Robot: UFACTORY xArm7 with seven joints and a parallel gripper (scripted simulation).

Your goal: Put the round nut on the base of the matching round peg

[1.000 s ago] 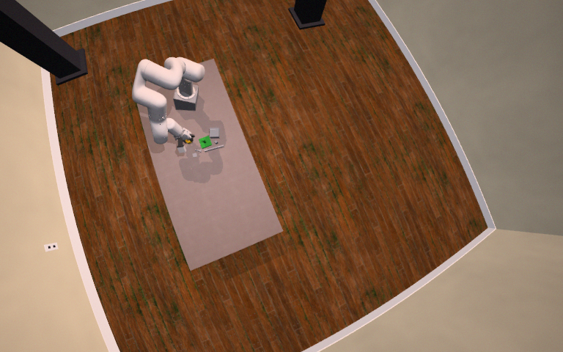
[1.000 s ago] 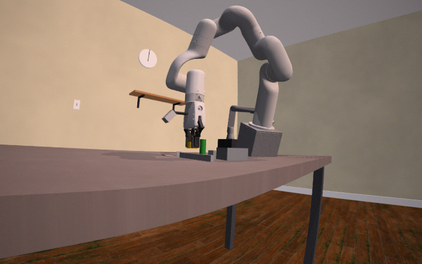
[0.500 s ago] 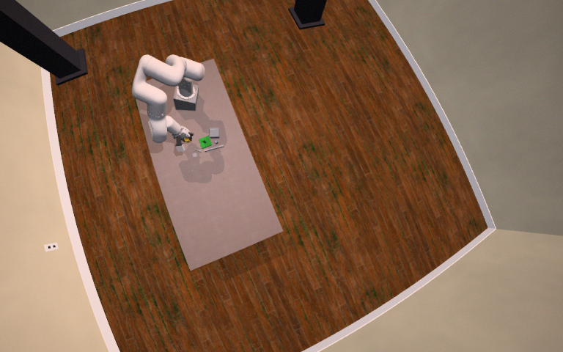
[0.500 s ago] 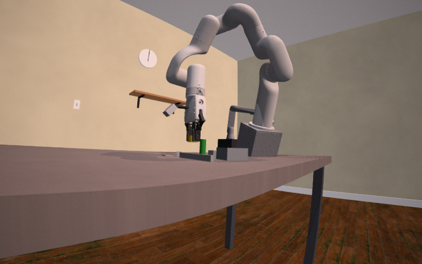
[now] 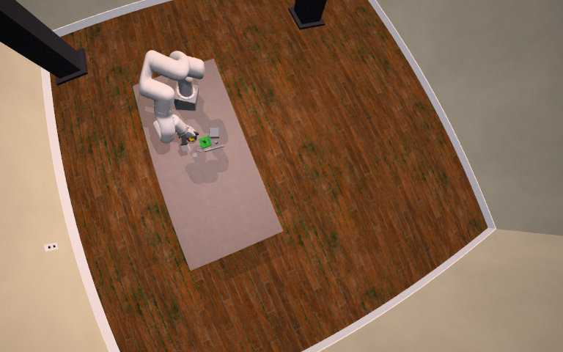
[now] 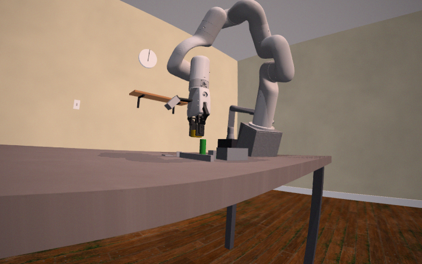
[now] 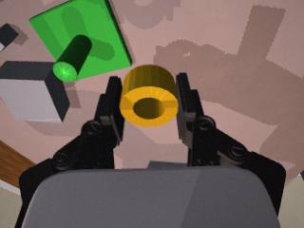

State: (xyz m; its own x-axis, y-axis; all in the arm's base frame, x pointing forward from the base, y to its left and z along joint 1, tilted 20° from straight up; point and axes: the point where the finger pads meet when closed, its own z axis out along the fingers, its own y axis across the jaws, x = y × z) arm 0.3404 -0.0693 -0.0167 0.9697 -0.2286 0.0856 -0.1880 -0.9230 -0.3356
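My gripper is now 10 cm short of the grey bar, 11 cm to the right of it and 8 cm above it. Round my hand: small grey square: 9 cm ahead, 4 cm to the right, 9 cm below; grey block: 1 cm behind, 15 cm to the left, 7 cm below.
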